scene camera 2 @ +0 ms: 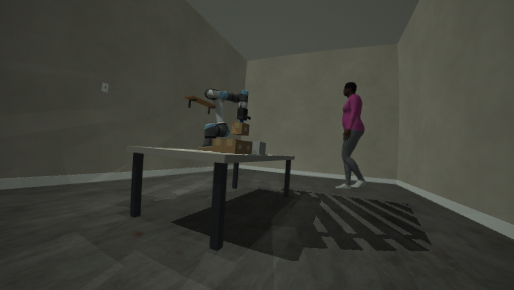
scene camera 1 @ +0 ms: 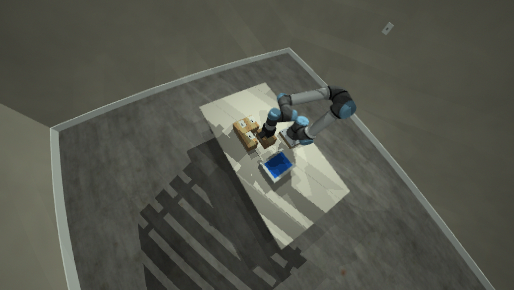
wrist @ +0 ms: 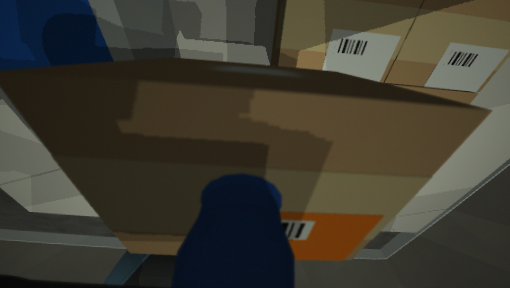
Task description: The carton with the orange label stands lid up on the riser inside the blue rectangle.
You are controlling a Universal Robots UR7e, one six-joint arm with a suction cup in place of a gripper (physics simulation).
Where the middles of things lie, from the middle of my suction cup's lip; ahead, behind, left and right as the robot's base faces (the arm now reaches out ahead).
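Labels:
Riser with blue rectangle [scene camera 1: 278,164]: my suction cup is 3 cm past it, 23 cm to the right of it and 22 cm above it.

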